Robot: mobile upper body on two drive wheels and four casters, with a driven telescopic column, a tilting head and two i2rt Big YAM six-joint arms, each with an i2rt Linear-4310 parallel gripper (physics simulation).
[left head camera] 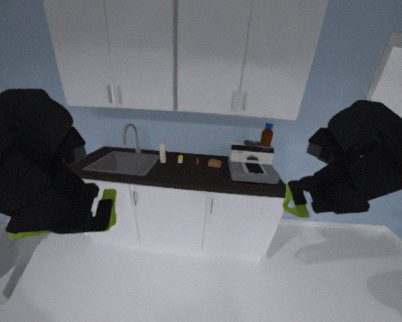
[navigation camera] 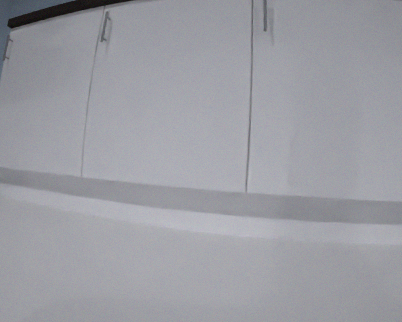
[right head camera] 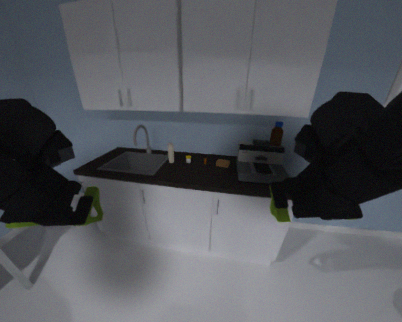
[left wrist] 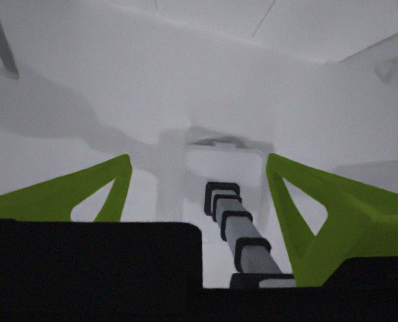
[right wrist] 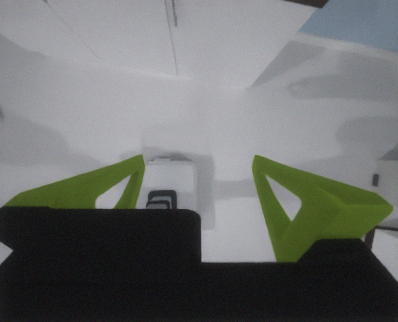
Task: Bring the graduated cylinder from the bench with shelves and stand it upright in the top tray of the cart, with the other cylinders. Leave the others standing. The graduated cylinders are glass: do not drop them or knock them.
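Places are measured from the left arm's base along level axes (x ahead, y down, z left), in metres.
Pixels of known places: left gripper, fingertip midpoint: (left head camera: 89, 223) (right head camera: 79, 218) (left wrist: 198, 161); right gripper, fingertip midpoint: (left head camera: 303, 206) (right head camera: 293, 210) (right wrist: 198, 161).
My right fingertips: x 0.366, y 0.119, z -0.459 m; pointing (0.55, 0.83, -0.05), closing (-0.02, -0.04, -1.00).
Behind a point stands the place of what it marks.
The graduated cylinder, the bench top with its shelves and the cart with its tray cannot be made out in these views. My left gripper (left head camera: 72, 222) (right head camera: 57, 216) (left wrist: 198, 161) @[y 0.134, x 0.347, z -0.004 m] is open, with its green fingers wide apart and nothing between them. It hangs in the air at the left of both head views. My right gripper (left head camera: 325, 207) (right head camera: 312, 212) (right wrist: 198, 161) @[y 0.119, x 0.366, z -0.459 m] is open too, with nothing between its fingers, at the right of both head views. Both grippers appear in front of a counter with a sink.
The dark counter (left head camera: 185, 176) @[y 0.500, x 1.143, z -0.191 m] (right head camera: 192, 177) @[y 0.500, x 1.126, z -0.195 m] holds a sink (left head camera: 122, 163) @[y 0.621, x 1.604, z 0.478 m], a white bottle (left head camera: 162, 153) @[y 0.407, x 1.381, z 0.015 m], small containers, a grey-white device (left head camera: 253, 170) @[y 0.404, x 1.074, z -0.698 m] and a brown bottle (left head camera: 267, 136) @[y 0.183, x 1.244, z -0.844 m]. White wall cabinets (left head camera: 145, 55) @[y -0.329, x 1.374, z 0.104 m] hang above. A pale leg (right head camera: 15, 265) shows at lower left.
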